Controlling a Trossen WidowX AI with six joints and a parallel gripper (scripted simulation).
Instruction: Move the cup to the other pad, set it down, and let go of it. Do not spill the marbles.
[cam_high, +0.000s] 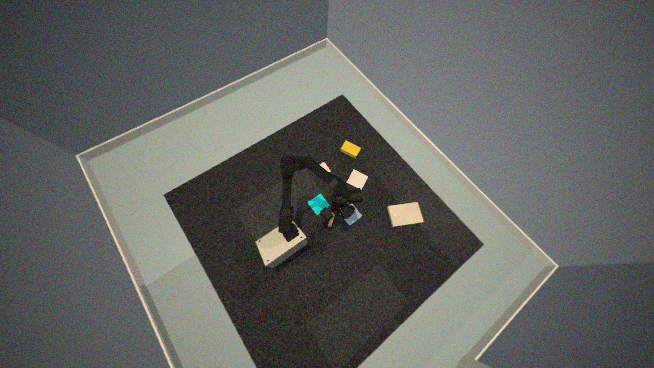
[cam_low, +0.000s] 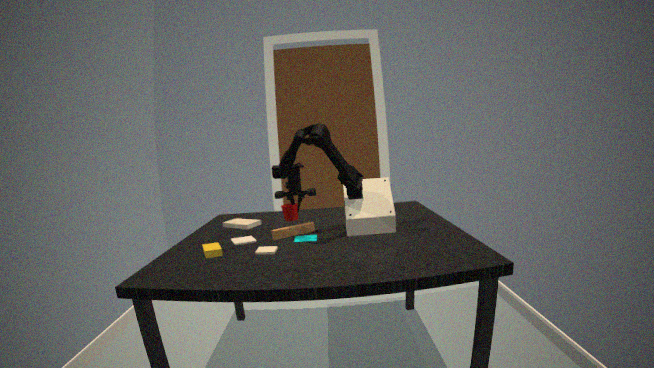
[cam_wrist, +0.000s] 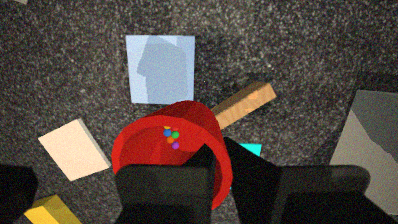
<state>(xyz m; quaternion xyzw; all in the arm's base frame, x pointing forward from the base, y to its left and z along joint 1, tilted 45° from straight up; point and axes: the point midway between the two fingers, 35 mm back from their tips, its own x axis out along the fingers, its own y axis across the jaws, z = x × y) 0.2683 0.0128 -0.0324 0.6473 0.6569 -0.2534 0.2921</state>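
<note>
My gripper tip is now 11 cm above the cyan pad, 10 cm to the right of it and 4 cm past it. From my gripper tip the other things lie so: orange bar (9 cm below, 3 cm to the left, 2 cm ahead); red cup (3 cm ahead); light blue pad (11 cm below, 8 cm ahead, 5 cm to the right).
</note>
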